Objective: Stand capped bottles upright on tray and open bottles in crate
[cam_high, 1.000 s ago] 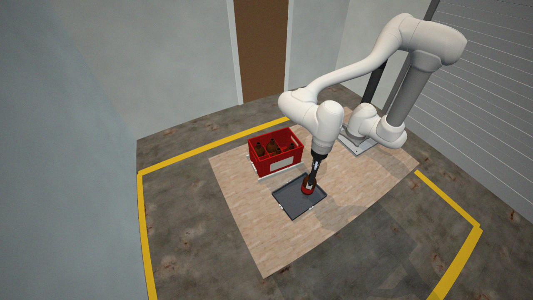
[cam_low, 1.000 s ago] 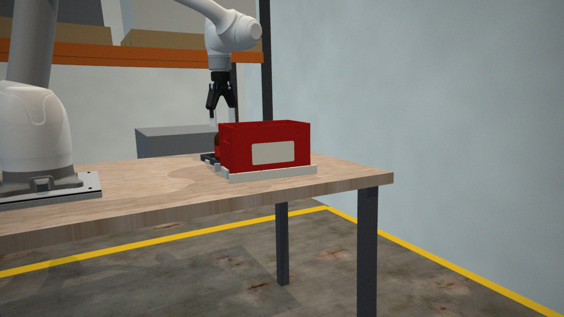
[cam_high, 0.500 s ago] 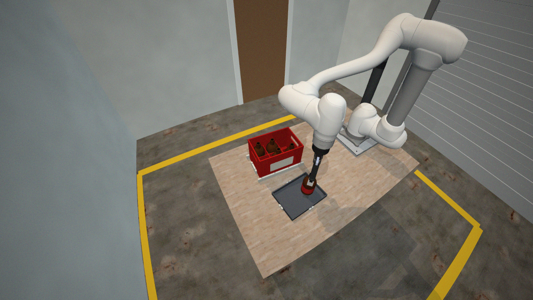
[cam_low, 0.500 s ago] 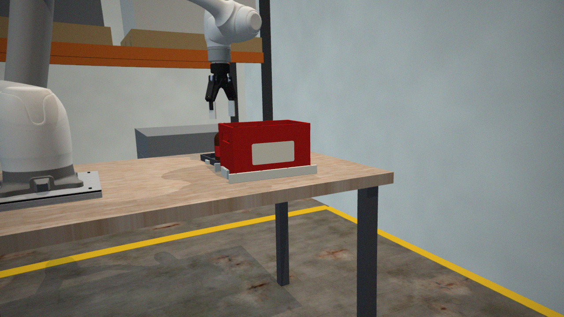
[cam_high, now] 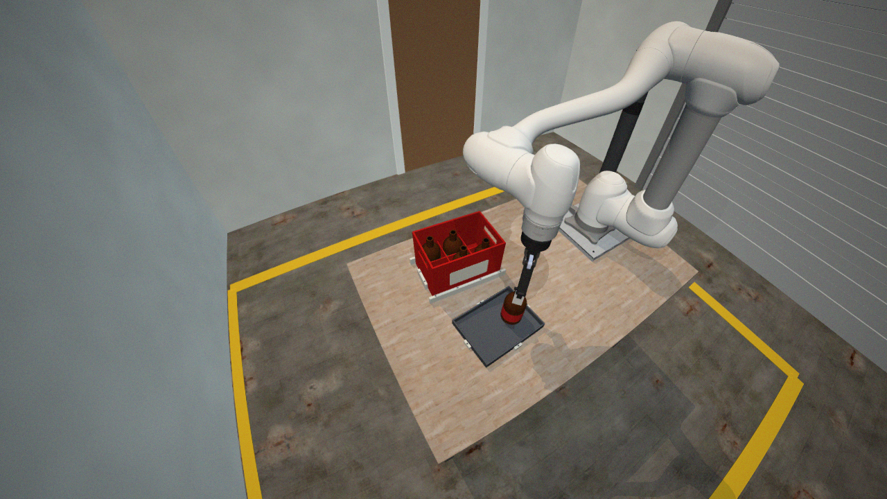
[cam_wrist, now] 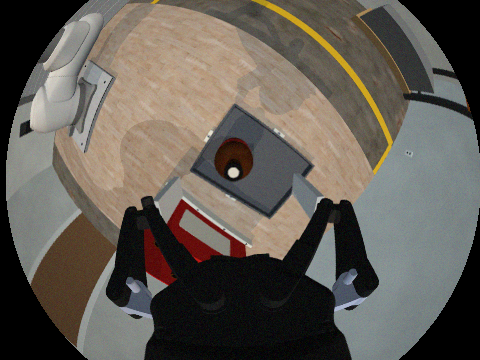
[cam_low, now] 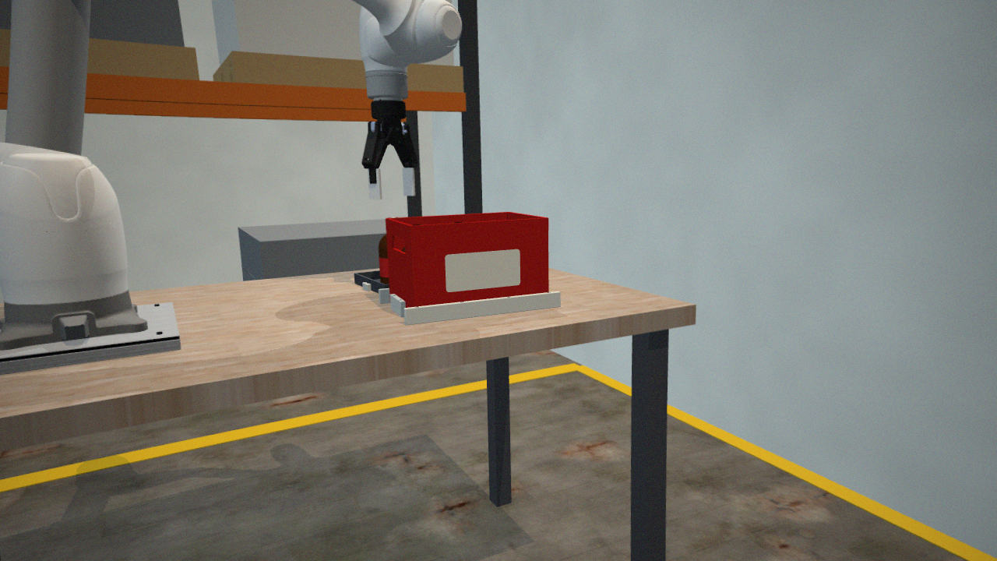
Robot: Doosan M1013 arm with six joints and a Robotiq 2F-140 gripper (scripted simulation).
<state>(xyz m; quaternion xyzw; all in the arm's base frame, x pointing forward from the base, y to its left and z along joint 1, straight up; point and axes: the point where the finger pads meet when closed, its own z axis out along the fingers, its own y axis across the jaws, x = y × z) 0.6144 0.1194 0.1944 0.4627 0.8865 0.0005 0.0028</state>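
Now: the brown capped bottle 13 cm below my hand. The rest, counted from my hand: dark grey tray (5 cm ahead, 20 cm below); then crate (2 cm ahead, 28 cm to the right, 13 cm below).
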